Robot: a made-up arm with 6 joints.
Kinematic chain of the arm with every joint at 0, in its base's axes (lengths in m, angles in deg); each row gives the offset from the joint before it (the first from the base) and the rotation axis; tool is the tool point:
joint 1: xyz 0 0 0.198 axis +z
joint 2: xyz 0 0.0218 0 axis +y
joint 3: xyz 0 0 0.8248 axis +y
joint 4: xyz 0 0 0.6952 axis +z
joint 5: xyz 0 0 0 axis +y
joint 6: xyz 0 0 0.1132 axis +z
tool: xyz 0 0 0
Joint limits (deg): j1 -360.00..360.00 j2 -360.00..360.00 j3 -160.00..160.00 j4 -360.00..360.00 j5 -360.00..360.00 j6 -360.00..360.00
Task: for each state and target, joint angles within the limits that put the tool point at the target. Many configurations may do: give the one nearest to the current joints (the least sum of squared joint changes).
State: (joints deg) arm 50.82 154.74 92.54 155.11 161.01 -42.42
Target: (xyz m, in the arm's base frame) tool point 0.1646 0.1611 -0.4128
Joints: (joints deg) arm 37.20 114.82 129.73 155.51 171.40 -42.42
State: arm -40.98 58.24 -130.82 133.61 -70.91 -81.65
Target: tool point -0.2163 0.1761 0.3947
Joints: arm -49.27 13.73 -160.00 128.08 -52.63 -81.65
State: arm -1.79 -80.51 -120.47 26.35 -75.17 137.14
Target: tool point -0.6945 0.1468 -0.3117
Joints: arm -13.98 -74.60 -104.46 25.74 -73.55 137.14
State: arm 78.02 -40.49 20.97 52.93 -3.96 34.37
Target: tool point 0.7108 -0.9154 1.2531
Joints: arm 128.24 -63.70 33.09 53.59 -8.57 34.37
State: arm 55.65 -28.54 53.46 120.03 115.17 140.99
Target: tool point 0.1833 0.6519 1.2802
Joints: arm 64.57 4.76 66.00 117.54 112.80 140.99
